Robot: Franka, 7 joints.
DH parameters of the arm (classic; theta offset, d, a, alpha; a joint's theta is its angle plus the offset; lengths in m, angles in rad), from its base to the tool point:
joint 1: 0 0.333 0 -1.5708
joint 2: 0 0 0 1.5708
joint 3: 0 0.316 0.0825 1.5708
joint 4: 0 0 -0.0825 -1.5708
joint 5: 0 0.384 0 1.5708
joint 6: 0 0 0.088 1.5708
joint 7: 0 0.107 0 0
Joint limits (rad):
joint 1: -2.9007..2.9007
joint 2: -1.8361..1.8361
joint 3: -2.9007..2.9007
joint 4: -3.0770..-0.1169
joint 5: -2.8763..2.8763
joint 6: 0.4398..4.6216
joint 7: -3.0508..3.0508
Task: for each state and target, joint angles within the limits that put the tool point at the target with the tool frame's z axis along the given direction. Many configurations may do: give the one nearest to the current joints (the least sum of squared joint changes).
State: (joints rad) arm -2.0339 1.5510 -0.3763 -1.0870 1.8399 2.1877 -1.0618
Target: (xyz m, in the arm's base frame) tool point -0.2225 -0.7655 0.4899 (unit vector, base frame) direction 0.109 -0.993 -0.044
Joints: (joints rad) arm -1.6369 0.7673 -0.3016 -0.9991 2.0369 2.6949 -1.0618
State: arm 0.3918 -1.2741 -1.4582 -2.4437 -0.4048 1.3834 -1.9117
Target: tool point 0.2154 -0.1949 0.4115 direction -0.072 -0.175 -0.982
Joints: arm 0.3749 -1.3340 -0.8351 -2.7732 -0.9731 1.4649 -1.9117
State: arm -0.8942 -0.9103 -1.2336 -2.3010 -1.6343 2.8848 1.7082
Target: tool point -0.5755 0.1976 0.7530 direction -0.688 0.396 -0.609
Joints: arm -1.5074 -0.7467 -1.2577 -1.4023 -1.3378 1.9519 1.7082
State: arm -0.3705 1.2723 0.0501 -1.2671 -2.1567 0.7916 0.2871
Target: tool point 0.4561 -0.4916 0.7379 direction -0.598 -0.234 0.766
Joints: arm -0.5928 0.5241 -0.1769 -1.0817 -2.4013 1.2658 0.2871
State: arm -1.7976 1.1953 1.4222 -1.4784 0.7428 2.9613 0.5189
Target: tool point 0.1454 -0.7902 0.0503 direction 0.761 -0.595 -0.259
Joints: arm -1.7499 1.7293 1.1167 -0.6947 0.5486 2.7294 0.5189
